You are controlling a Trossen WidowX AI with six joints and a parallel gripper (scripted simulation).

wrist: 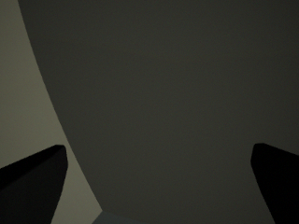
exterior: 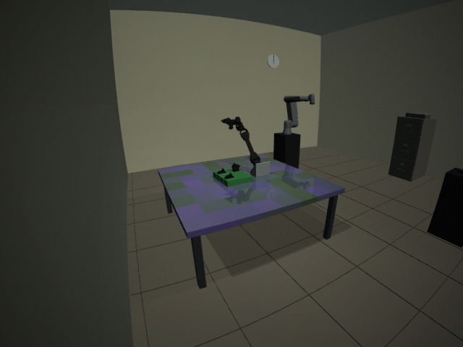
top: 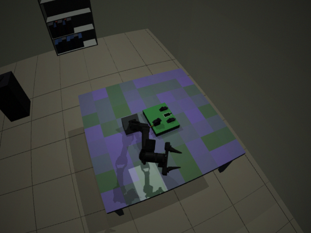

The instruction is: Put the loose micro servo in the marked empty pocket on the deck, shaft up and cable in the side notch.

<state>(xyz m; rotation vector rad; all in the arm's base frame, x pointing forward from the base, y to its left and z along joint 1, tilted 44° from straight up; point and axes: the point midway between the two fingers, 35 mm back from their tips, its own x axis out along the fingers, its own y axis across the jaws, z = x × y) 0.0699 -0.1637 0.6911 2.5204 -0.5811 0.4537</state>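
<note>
The green deck is 13 cm ahead of my gripper tip, 61 cm to the left of it and 43 cm below it.
</note>
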